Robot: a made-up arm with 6 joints. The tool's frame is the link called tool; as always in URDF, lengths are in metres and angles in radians. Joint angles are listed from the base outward.
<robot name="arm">
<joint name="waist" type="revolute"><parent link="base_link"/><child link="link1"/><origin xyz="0 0 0.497"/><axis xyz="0 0 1"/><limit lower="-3.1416" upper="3.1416"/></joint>
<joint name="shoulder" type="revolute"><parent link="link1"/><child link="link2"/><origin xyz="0.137 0 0"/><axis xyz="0 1 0"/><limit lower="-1.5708" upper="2.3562"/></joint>
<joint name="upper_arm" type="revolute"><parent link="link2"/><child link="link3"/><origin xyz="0 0 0.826"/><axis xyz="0 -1 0"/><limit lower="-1.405" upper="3.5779"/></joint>
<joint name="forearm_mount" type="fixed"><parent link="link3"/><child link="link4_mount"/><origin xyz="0 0 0.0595"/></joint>
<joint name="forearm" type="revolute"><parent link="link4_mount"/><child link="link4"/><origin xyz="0 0 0.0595"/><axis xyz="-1 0 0"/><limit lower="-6.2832" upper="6.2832"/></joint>
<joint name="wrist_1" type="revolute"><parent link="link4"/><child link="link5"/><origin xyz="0.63 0 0"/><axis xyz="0 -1 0"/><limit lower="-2.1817" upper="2.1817"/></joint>
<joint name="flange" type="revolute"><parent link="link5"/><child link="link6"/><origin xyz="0.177 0 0"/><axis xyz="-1 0 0"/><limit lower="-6.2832" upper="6.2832"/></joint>
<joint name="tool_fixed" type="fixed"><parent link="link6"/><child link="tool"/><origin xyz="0 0 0"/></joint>
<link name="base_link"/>
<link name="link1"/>
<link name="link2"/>
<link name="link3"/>
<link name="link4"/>
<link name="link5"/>
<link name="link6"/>
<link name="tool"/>
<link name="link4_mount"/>
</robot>
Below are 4 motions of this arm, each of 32 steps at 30 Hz.
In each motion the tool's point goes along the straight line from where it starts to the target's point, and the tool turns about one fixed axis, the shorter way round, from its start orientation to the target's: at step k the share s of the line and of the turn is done. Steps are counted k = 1, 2, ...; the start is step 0. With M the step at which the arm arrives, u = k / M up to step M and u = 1 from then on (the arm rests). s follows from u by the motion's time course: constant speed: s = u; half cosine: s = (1 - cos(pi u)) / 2; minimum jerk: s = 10 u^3 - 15 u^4 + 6 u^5.
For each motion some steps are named. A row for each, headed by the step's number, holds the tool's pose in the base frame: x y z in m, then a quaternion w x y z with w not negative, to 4 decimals.
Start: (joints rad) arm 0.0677 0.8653 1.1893 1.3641 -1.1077 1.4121
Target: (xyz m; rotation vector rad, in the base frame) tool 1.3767 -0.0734 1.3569 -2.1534 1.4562 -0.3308
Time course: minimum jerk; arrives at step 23
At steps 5, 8, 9, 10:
5: 1.4148 -0.0602 1.3415 0.2426 -0.8403 0.4710 -0.1149
8: 1.4082 -0.0625 1.3442 0.2453 -0.8327 0.4826 -0.1162
9: 1.4053 -0.0635 1.3453 0.2464 -0.8293 0.4877 -0.1167
10: 1.4022 -0.0646 1.3466 0.2477 -0.8256 0.4932 -0.1173

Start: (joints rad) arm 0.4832 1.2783 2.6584 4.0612 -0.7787 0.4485
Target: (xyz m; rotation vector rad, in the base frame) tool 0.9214 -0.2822 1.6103 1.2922 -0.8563 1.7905
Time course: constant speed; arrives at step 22
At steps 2, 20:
2: 0.7507 0.4258 1.5230 0.3216 0.3937 -0.2300 0.8299
20: 0.9043 -0.2114 1.6016 0.3722 0.4951 -0.3250 0.7146

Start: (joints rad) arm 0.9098 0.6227 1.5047 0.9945 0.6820 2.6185
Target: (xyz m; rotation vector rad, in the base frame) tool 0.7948 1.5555 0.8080 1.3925 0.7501 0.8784
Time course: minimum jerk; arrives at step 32
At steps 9, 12, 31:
9: 0.5584 0.9235 1.7262 0.0924 0.6208 0.4200 0.6555
12: 0.5958 1.0234 1.5811 0.1830 0.6340 0.4150 0.6263
31: 0.7947 1.5553 0.8083 0.6178 0.6051 0.3260 0.3818

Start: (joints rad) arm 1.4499 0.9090 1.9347 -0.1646 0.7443 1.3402
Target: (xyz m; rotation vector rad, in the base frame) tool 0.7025 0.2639 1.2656 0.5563 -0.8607 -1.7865
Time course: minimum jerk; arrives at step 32
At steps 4, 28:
4: 0.1467 0.9590 1.7694 0.7207 0.1623 -0.6740 -0.0040
28: 0.6934 0.2752 1.2738 0.5221 0.2317 -0.3663 -0.7345

